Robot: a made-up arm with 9 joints.
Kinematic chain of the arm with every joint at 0, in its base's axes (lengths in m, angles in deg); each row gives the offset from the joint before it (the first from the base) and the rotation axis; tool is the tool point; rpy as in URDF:
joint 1: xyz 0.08 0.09 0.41 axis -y
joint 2: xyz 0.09 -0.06 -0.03 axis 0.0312 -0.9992 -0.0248
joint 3: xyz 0.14 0.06 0 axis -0.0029 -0.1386 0.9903
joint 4: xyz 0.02 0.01 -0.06 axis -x
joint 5: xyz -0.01 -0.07 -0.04 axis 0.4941 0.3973 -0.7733
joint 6: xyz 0 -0.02 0.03 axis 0.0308 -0.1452 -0.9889
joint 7: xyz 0 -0.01 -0.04 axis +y
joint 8: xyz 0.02 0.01 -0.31 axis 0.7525 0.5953 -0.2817
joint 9: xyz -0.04 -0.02 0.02 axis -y
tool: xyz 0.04 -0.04 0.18 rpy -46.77 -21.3 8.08
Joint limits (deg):
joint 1: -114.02..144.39
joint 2: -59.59..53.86
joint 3: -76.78..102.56
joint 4: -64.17..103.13
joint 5: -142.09..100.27
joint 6: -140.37..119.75
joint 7: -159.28..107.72
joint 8: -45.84..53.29
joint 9: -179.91..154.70
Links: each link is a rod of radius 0.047 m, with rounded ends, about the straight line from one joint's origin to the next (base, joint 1, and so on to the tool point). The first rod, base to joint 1, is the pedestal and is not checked.
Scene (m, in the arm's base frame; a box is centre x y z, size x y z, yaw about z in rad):
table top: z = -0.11
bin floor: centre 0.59 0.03 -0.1 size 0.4 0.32 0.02 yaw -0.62
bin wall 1: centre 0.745 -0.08 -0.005 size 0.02 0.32 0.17 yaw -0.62
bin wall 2: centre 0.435 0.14 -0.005 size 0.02 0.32 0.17 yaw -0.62
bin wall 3: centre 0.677 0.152 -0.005 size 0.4 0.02 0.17 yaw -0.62
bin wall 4: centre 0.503 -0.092 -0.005 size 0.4 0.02 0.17 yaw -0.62
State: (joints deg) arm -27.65 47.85 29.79 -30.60 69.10 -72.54 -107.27 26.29 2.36
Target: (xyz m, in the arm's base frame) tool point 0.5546 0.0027 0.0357
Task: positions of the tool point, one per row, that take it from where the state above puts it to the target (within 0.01 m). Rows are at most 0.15 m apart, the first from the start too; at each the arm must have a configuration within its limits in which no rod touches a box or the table.
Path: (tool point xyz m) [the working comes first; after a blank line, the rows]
Joints at the target: -36.38 35.98 27.26 -31.13 78.65 -59.95 -111.14 53.29 -15.50
Straight joint move there: clear.

1: 0.5615 0.0387 0.1583
2: 0.5546 0.0027 0.0357

